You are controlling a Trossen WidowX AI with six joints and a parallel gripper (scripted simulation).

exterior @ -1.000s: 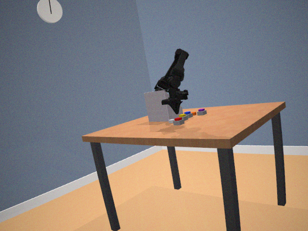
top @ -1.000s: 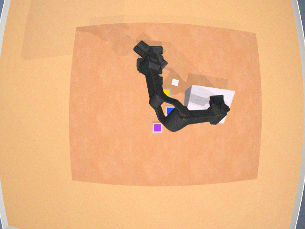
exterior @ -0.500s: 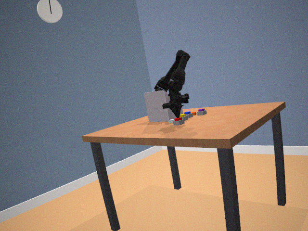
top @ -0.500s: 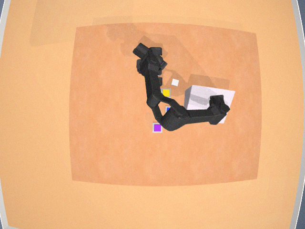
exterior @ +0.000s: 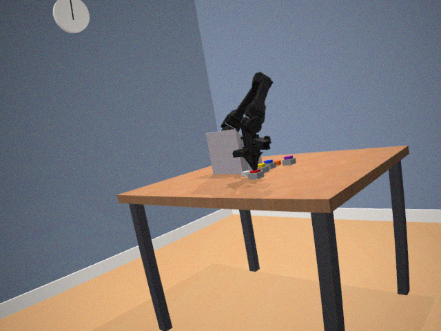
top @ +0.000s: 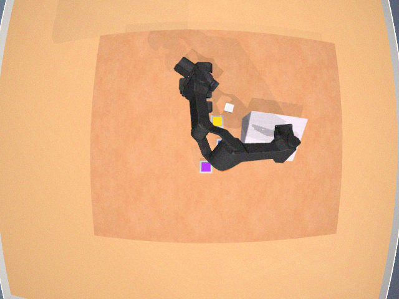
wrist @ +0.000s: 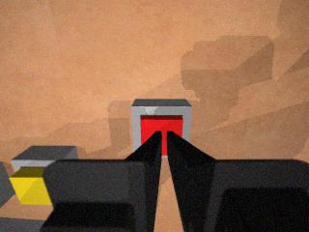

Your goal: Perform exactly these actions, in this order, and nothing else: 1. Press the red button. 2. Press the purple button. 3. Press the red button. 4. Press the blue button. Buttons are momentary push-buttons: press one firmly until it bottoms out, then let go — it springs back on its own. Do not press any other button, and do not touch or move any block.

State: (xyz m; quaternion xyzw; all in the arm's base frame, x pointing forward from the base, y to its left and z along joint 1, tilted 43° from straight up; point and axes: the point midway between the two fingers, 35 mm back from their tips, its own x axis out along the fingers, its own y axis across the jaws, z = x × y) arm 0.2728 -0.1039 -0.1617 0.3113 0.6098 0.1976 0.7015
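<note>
Now: gripper tip 1 cm above the red button. The rest, counted from my gripper tip: blue button (5 cm behind, 21 cm to the left); then small white block (9 cm behind, 7 cm to the left, 2 cm below); then yellow button (4 cm behind, 12 cm to the left).
</note>
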